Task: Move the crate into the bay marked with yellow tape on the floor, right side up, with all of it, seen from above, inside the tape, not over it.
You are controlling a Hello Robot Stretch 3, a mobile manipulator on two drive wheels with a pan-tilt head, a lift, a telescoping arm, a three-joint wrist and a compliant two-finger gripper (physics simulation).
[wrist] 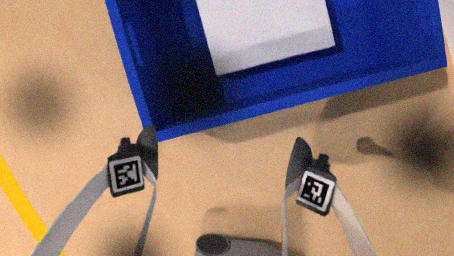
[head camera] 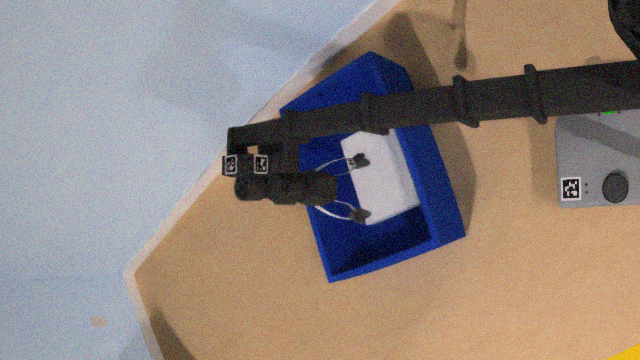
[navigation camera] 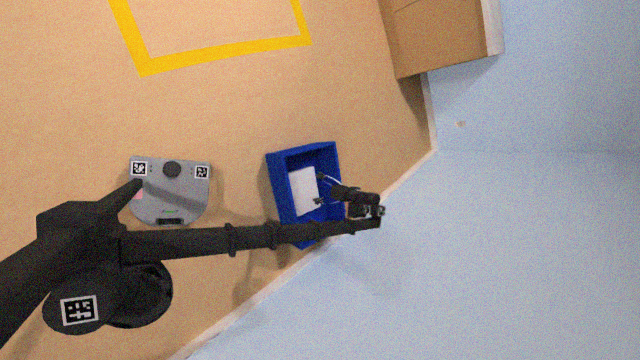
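Seen in the pictures: gripper, between the fingertips: (head camera: 366, 188) (navigation camera: 315, 187); robot's base, origin of its link: (head camera: 613, 187) (navigation camera: 171, 168).
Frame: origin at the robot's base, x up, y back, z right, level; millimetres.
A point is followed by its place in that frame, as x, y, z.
The blue crate (head camera: 442, 200) {113, -12, 550} (navigation camera: 280, 190) {119, 83, 583} (wrist: 250, 112) stands right side up on the floor, open at the top, with a white block (head camera: 382, 182) {71, 52, 782} (navigation camera: 303, 192) {72, 99, 781} (wrist: 270, 30) inside. One corner is close to the wall's skirting; the arm hides part of the crate in the head and navigation views. My gripper (head camera: 360, 189) {466, 22, 582} (navigation camera: 319, 188) {466, 22, 582} (wrist: 224, 150) {466, 22, 582} is open and empty. It shows over the crate's inside in the head and navigation views; its height above cannot be told. The yellow tape (head camera: 629, 354) {1, -504, -82} (navigation camera: 225, 53) {1, -671, 200} (wrist: 22, 204) marks the bay, apart from the crate; part of it shows.
My grey base (head camera: 580, 155) {160, 85, 97} (navigation camera: 195, 192) {160, 99, 107} (wrist: 255, 247) stands beside the crate, with floor between them. The pale blue wall (head camera: 75, 150) {813, 200, 1627} (navigation camera: 525, 225) {1186, 149, 1718} runs close behind the crate and forms a corner. A brown box (navigation camera: 440, 42) {527, -1248, 1699} stands near the wall at the navigation view's top right.
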